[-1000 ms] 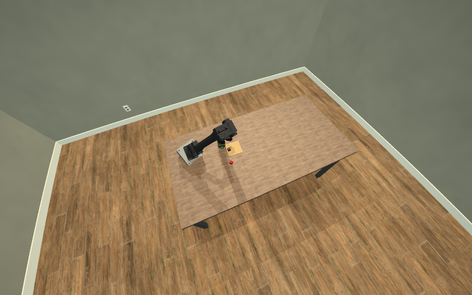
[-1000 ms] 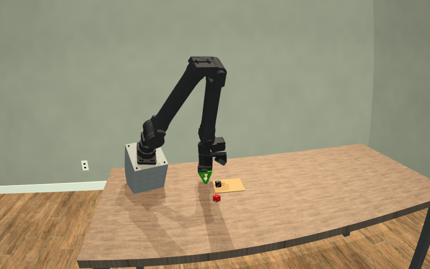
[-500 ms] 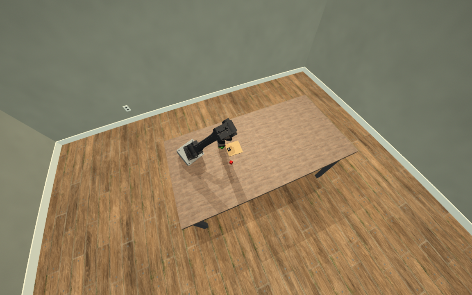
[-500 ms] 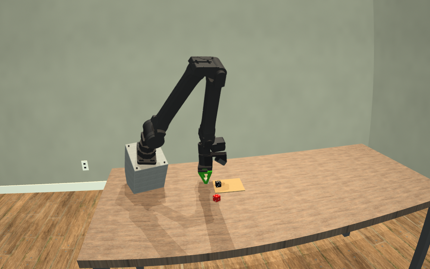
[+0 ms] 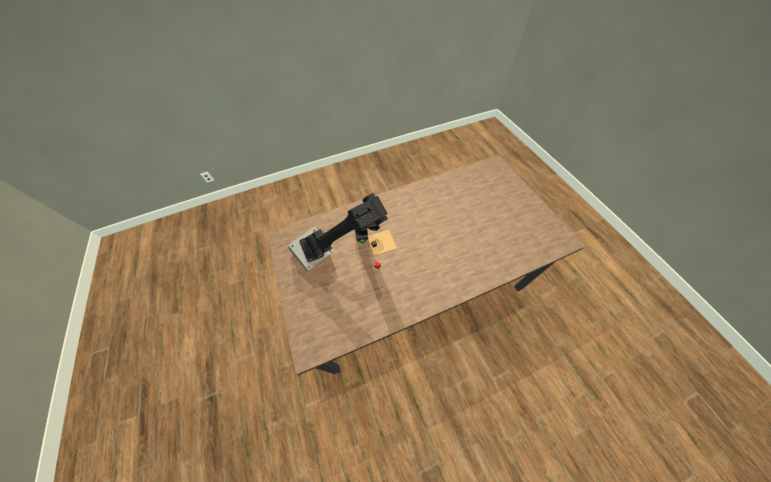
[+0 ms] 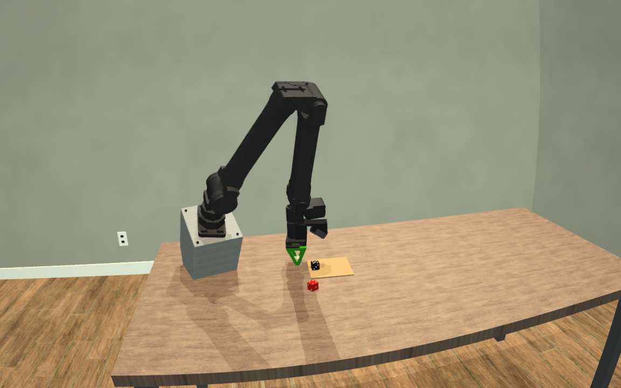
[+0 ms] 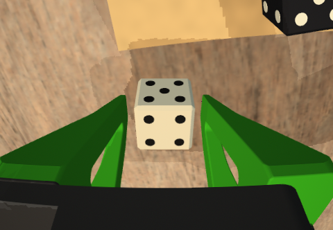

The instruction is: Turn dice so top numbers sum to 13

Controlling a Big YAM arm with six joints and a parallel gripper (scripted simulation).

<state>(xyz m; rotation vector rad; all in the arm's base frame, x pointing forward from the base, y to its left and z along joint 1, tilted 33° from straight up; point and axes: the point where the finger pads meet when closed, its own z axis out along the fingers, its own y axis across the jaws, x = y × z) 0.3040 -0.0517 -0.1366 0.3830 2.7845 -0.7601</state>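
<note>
The white die lies right at my hand. Also, from my hand: tan mat (9 cm ahead, 7 cm to the right, 1 cm below); then black die (7 cm to the right, 4 cm ahead); then red die (20 cm to the right, 1 cm behind).
</note>
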